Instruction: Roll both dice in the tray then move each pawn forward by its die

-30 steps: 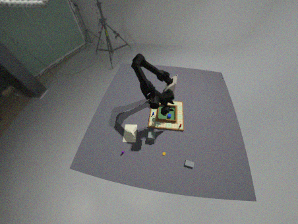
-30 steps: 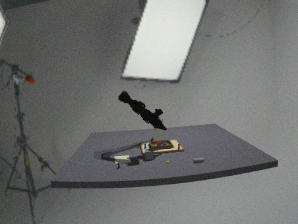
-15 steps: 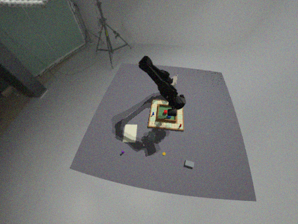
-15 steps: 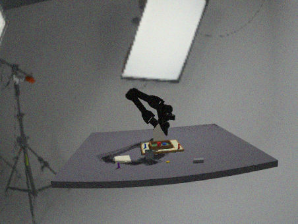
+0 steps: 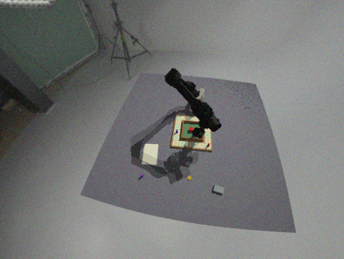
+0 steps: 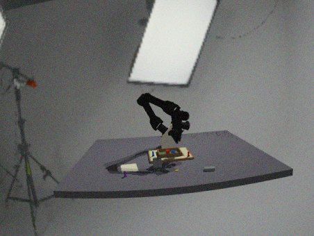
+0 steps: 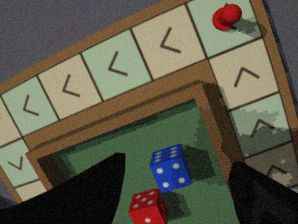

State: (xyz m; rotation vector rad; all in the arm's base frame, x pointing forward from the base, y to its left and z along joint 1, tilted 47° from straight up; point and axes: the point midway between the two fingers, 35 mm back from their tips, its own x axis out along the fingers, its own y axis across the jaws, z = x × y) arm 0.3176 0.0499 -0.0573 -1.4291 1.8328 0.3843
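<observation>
Now: gripper tip 70 mm above the red pawn, 60 mm to the right of it and 50 mm short of it. Also, from my gripper tip: small yellow piece (290 mm ahead, 100 mm below, 30 mm to the right); then blue pawn (170 mm to the right, 70 mm below, 10 mm behind); then white card (320 mm to the right, 190 mm ahead, 100 mm below).
</observation>
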